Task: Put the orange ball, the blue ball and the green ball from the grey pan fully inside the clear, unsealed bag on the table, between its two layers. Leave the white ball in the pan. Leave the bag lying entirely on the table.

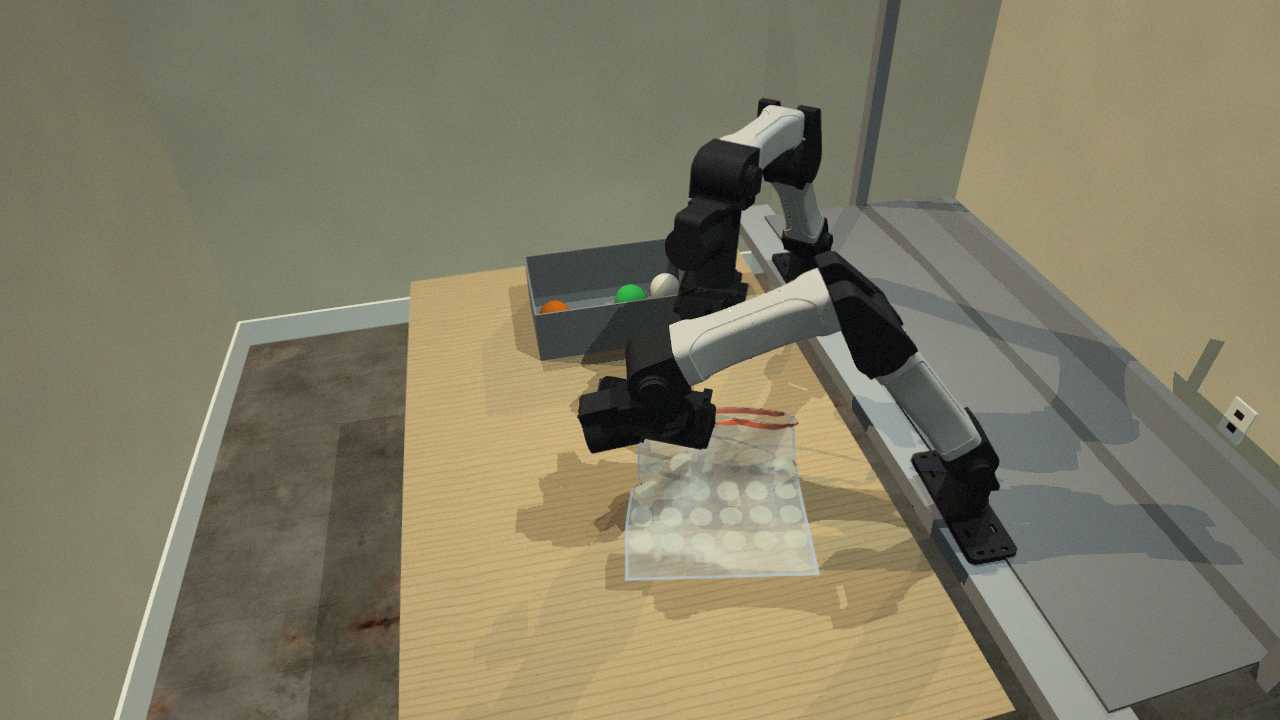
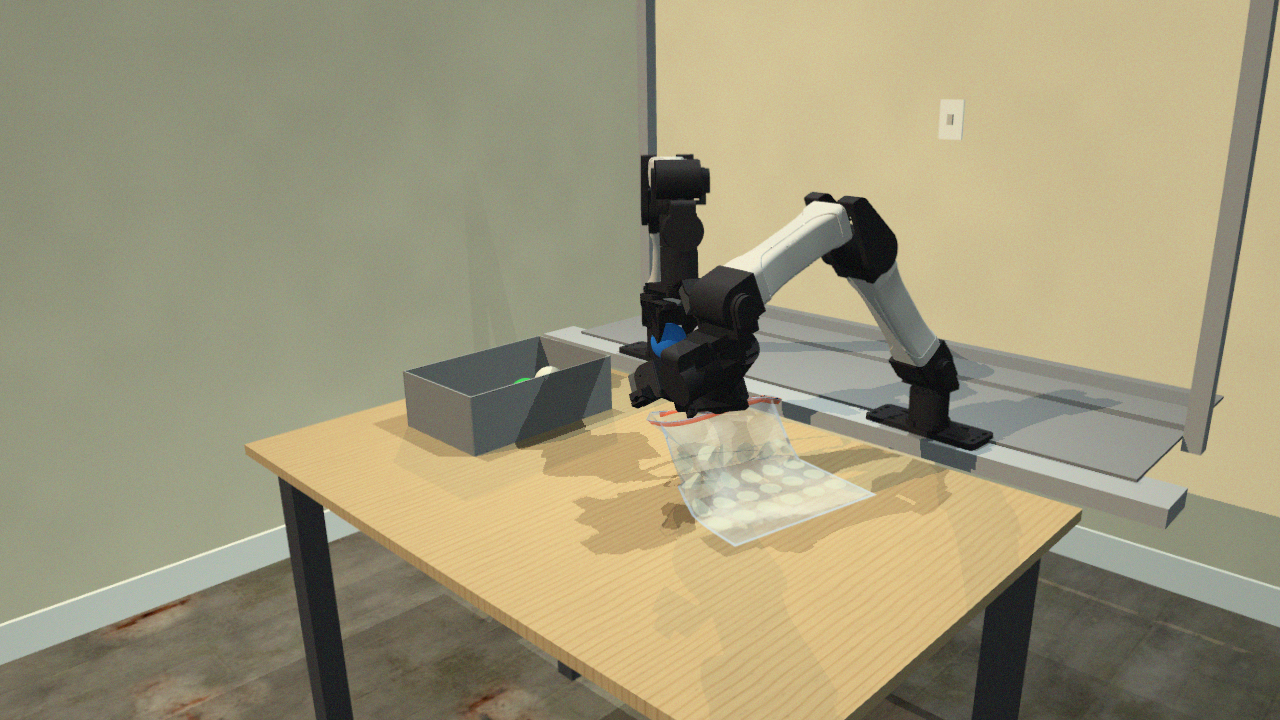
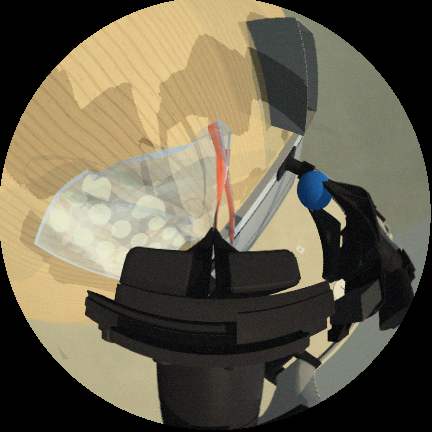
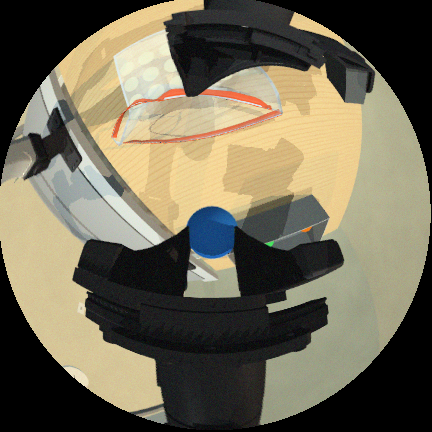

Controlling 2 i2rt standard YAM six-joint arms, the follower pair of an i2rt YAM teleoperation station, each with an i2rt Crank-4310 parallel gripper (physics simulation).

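Note:
The clear bag [image 1: 725, 528] [image 2: 787, 492] [image 3: 120, 200] [image 4: 145, 75] has its red-edged mouth raised and parted, while its far part lies on the table. My left gripper [image 3: 213, 229] [image 4: 191, 95] is shut on the bag's upper layer at the mouth. My right gripper [image 4: 211, 226] is shut on the blue ball [image 2: 668, 338] [image 3: 314, 190] [image 4: 211, 222], in the air between the pan and the bag mouth. The orange ball [image 1: 554, 307] [image 4: 306, 229], green ball [image 1: 630, 294] [image 2: 521, 381] [image 4: 270, 244] and white ball [image 1: 664, 284] [image 2: 546, 370] are in the grey pan [image 1: 586, 335] [image 2: 438, 416] [image 3: 280, 45].
The wooden table [image 1: 501, 582] [image 2: 537, 555] bears the pan and bag. The two arms stand close together near the bag mouth, with the left arm reaching over it. A grey rail [image 1: 1056, 626] [image 2: 1074, 492] runs along the side with the arm bases.

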